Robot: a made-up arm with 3 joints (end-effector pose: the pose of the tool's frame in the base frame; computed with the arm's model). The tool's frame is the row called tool.
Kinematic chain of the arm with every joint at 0, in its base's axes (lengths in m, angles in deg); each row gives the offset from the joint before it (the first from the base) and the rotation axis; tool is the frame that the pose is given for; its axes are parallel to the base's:
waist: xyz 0 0 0.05 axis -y
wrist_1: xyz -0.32 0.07 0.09 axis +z
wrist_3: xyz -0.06 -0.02 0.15 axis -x
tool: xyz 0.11 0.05 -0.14
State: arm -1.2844 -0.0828 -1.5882
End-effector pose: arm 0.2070 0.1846 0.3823 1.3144 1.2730 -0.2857
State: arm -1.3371 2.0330 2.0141
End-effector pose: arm 0.2035 0.1896 0.2958 -0.7032 -0.4487 1.6857
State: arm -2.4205 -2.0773 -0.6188
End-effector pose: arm 0.2939 -0.0232 0.1020 -1.8675 -0.3260 -1.1760
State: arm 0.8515 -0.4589 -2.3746
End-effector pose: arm -0.4518 0.0848 0.1041 2.8429 -0.7402 -0.6434
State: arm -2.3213 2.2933 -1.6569
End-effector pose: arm 0.5205 0.0313 0.1655 -2.1621 -0.5048 1.0295
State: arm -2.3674 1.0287 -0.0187
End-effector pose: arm 0.3009 0.1297 0.2030 2.4630 0.3690 1.9774
